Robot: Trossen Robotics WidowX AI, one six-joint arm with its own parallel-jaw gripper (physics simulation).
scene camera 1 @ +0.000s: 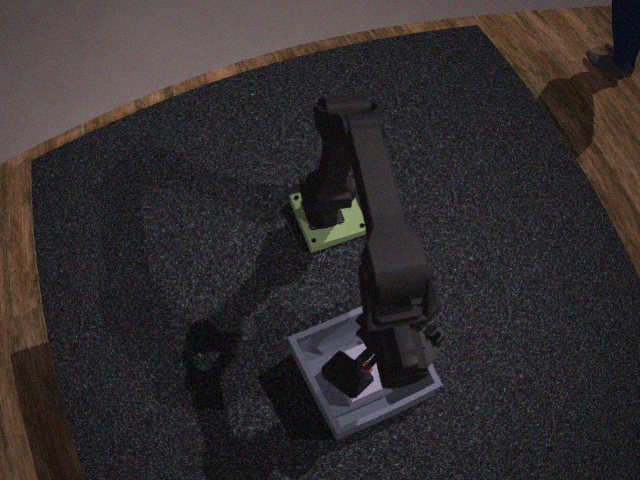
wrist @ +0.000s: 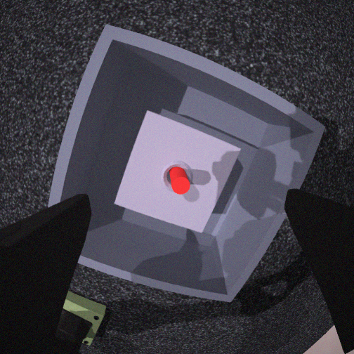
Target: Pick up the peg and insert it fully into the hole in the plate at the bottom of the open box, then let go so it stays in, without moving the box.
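Seen in the pictures: arm's base, link origin: (scene camera 1: 322, 211).
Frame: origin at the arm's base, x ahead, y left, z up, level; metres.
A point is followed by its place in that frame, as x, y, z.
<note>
The red peg (scene camera 1: 366, 365) (wrist: 179, 181) stands in the round hole of the pale plate (scene camera 1: 368, 394) @(0.368, -0.038, 0.035) (wrist: 142, 162), with its top part sticking out above the plate. Some of the hole's rim shows around it in the wrist view. How deep its lower end sits is hidden. The plate lies at the bottom of the grey open box (scene camera 1: 320, 326) @(0.236, -0.079, 0.075) (wrist: 73, 125). My gripper (scene camera 1: 373, 376) @(0.338, -0.018, 0.143) (wrist: 191, 202) is wide open and empty, above the plate, with one black finger on each side of the peg and well apart from it. In the scene view the arm hides part of the box and plate.
The box walls stand around the plate on all sides. The green base plate (scene camera 1: 338, 235) @(0.055, 0.012, -0.001) (wrist: 86, 304) of the arm is on the dark mat (scene camera 1: 180, 248) @(-0.024, -0.282, -0.023) (wrist: 45, 65), behind the box in the scene view. Part of a dark blue leg (scene camera 1: 625, 31) shows at the top right.
</note>
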